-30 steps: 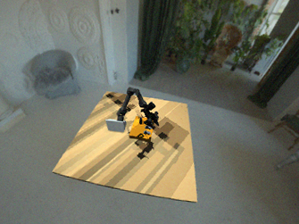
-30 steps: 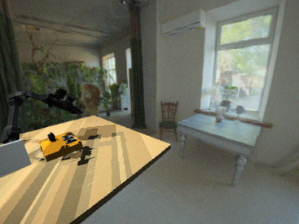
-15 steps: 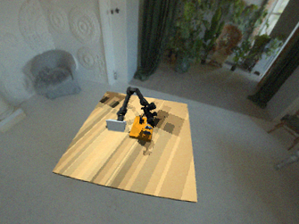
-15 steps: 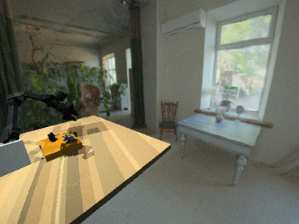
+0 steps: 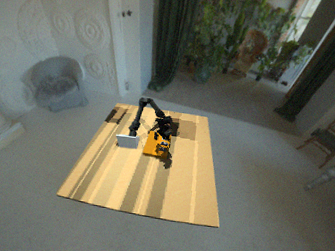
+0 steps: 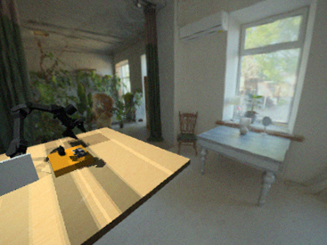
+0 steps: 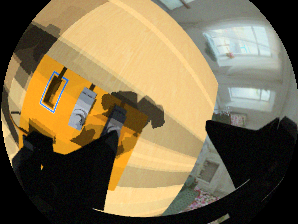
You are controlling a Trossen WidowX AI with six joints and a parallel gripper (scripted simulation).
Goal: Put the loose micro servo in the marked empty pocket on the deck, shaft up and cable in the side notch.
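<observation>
My gripper tip is now 130 mm past the orange deck, 70 mm to the right of it and 170 mm above it.
</observation>
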